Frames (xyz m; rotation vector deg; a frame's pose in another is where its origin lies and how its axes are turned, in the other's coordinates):
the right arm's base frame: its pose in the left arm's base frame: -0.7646 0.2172 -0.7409 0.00 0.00 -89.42
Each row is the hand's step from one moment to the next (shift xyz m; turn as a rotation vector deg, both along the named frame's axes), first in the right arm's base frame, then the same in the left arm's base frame.
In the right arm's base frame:
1: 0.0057 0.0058 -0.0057 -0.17 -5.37 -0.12
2: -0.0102 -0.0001 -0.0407 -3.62 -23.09 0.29
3: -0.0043 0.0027 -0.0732 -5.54 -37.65 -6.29
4: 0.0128 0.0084 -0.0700 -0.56 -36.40 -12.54
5: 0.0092 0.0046 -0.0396 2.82 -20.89 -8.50
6: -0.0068 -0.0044 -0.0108 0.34 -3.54 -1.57
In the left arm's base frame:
1: 0.0059 -0.0056 -0.0057 -5.37 0.12 -0.12
2: -0.0002 0.0102 -0.0407 -23.13 3.39 0.29
3: 0.0027 0.0043 -0.0732 -37.70 5.16 -6.29
4: 0.0085 -0.0127 -0.0700 -36.40 0.19 -12.54
5: 0.0047 -0.0092 -0.0396 -20.86 -3.03 -8.50
6: -0.0045 0.0068 -0.0108 -3.54 -0.38 -1.57

